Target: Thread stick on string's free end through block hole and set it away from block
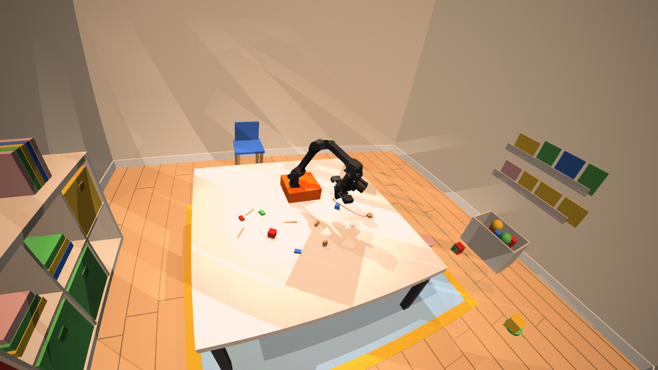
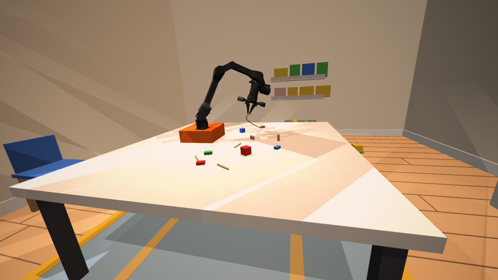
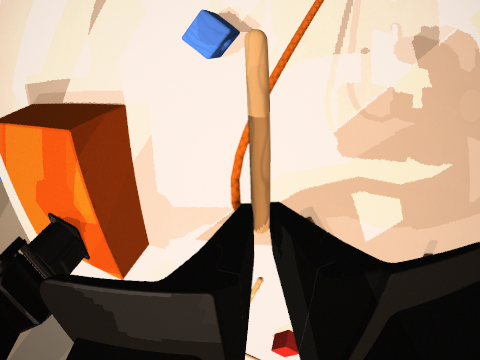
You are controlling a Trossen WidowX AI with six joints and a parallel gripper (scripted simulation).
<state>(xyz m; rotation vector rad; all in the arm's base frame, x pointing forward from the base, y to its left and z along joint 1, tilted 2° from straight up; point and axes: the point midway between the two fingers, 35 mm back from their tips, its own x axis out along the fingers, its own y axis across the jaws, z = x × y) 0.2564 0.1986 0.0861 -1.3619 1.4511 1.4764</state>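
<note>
The thin wooden stick lies 2 cm to the left of my gripper tip. From my gripper tip the other things lie so: blue cube (8 cm behind, 6 cm to the left, 13 cm below); then round wooden button (3 cm ahead, 25 cm to the left, 13 cm below); then flat blue piece (24 cm ahead, 27 cm to the right, 13 cm below).
</note>
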